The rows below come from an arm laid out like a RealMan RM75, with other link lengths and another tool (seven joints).
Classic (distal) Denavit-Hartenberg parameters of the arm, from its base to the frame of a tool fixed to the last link. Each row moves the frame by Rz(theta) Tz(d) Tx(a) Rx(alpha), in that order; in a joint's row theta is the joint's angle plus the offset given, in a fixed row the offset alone. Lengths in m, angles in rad.
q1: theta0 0; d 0.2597; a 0; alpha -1.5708
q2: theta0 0; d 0; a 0; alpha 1.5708
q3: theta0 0; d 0.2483; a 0; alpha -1.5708
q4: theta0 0; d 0; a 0; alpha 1.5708
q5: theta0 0; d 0.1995; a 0; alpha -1.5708
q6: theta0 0; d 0; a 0; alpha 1.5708
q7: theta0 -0.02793; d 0.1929; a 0; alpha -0.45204
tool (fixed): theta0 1.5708; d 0.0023; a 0; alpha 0
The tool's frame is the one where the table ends.
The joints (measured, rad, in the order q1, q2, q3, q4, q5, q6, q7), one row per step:
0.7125 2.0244 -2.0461 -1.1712 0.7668 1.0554 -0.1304
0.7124 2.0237 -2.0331 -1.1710 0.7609 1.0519 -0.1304
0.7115 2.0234 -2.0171 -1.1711 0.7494 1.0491 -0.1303
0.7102 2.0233 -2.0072 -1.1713 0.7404 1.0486 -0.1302
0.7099 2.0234 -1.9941 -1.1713 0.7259 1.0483 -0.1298
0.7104 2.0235 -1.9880 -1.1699 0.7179 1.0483 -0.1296
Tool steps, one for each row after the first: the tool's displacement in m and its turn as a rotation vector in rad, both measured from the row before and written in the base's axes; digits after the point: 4 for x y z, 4 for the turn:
-0.0006 0.0039 0.0023 0.0139 0.0050 -0.0013
-0.0001 0.0048 0.0030 0.0176 0.0026 -0.0006
0.0005 0.0028 0.0020 0.0108 -0.0005 -0.0006
0.0006 0.0041 0.0029 0.0151 -0.0029 0.0012
0.0007 0.0021 0.0014 0.0074 -0.0032 0.0006

